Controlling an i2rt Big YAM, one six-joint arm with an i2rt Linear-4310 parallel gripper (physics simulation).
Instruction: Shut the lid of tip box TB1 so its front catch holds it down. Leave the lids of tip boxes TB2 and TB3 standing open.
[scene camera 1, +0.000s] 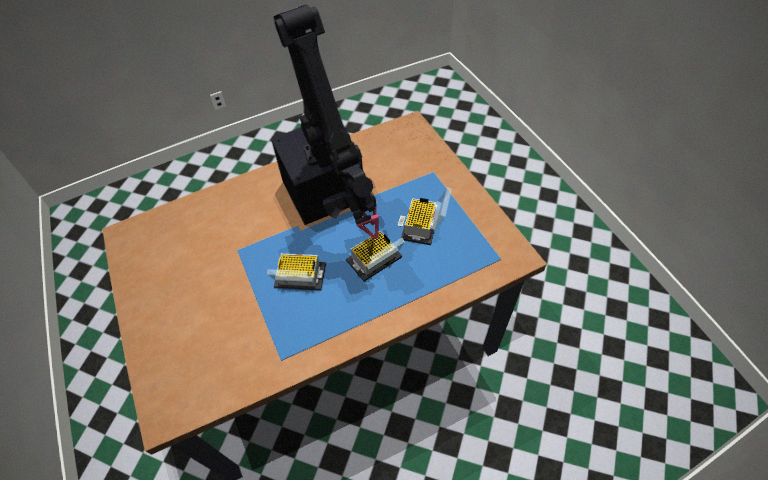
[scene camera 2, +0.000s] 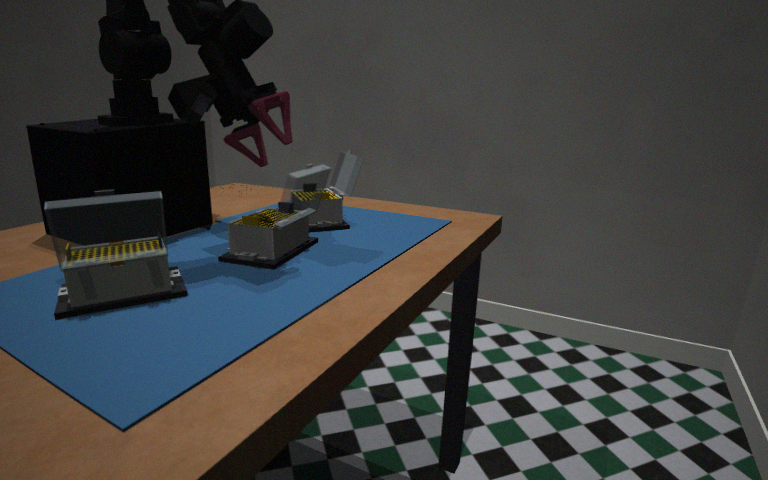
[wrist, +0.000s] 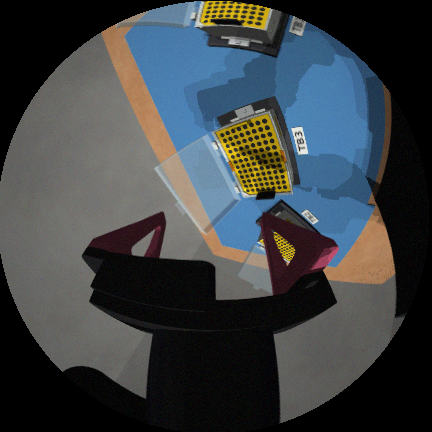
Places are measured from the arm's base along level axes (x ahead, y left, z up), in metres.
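Where they show: gripper, fingertip midpoint: (scene camera 1: 375, 231) (scene camera 2: 276, 155) (wrist: 212, 216); arm's base, link origin: (scene camera 1: 324, 152) (scene camera 2: 136, 122).
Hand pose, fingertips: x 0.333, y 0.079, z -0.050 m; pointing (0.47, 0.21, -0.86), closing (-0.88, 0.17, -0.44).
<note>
Things, the pixels of their top centre, and the offset from my fingertips. Level surfaces: height alone.
- Tip box TB1, top centre: (scene camera 2: 115, 244) (scene camera 1: 297, 261) dx -0.036, dy -0.253, dz -0.099 m
- TB3, top centre: (wrist: 252, 165) (scene camera 2: 269, 209) (scene camera 1: 372, 245) dx -0.014, dy -0.008, dz -0.090 m
- blue mat, surface height: dz -0.165 m
- wooden table, surface height: dz -0.168 m
My gripper (scene camera 1: 376, 234) (scene camera 2: 277, 153) (wrist: 212, 216) is open with nothing between its red fingers, well above the mat near TB3. Tip box TB1 (scene camera 1: 297, 266) (scene camera 2: 116, 280) (wrist: 235, 15), grey with a yellow rack, is the leftmost box in scene camera 1. Its clear lid (scene camera 2: 104, 217) (wrist: 155, 15) stands open, away from the gripper. TB3 (scene camera 1: 373, 251) (scene camera 2: 254, 237) (wrist: 255, 155) is the middle box, its lid (scene camera 2: 308, 175) (wrist: 200, 182) open. TB2 (scene camera 1: 420, 215) (scene camera 2: 328, 209) is rightmost, its lid (scene camera 1: 445, 204) (scene camera 2: 346, 172) open. A finger partly hides it in the wrist view.
The boxes sit on dark bases on a blue mat (scene camera 1: 328, 322) (scene camera 2: 226, 322). The wooden table (scene camera 1: 181, 305) (scene camera 2: 362, 316) extends around the mat. The black robot base (scene camera 1: 305, 192) (scene camera 2: 124, 175) stands behind the boxes. The open lids rise above their boxes.
</note>
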